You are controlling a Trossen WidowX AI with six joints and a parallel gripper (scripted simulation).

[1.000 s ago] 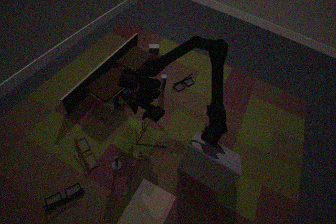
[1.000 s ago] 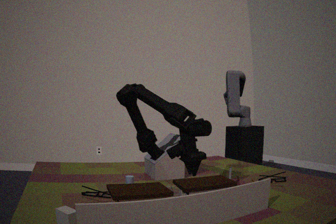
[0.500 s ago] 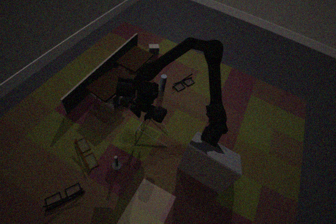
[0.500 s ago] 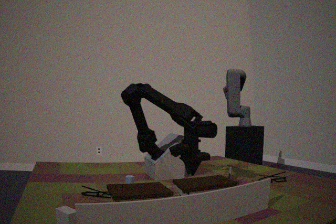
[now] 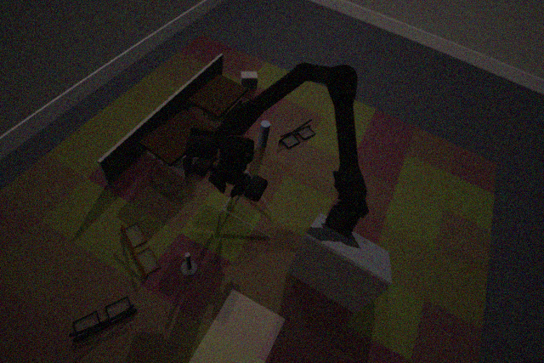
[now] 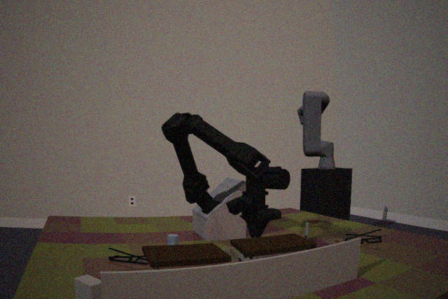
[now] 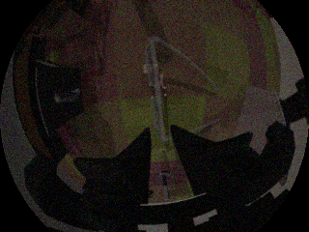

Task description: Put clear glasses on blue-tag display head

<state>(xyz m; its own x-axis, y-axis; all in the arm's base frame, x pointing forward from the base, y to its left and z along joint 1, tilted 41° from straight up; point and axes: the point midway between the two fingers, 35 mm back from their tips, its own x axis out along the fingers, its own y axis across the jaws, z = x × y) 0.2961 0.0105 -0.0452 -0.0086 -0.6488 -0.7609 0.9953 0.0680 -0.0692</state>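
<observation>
The white post is 20 cm to the left of my gripper tip, 4 cm below it and 2 cm behind it. From my gripper tip the other things lie so: brown display head: 28 cm to the right, 20 cm ahead, 1 cm below; then low white barrier: 33 cm ahead, 16 cm to the right, 1 cm below.
</observation>
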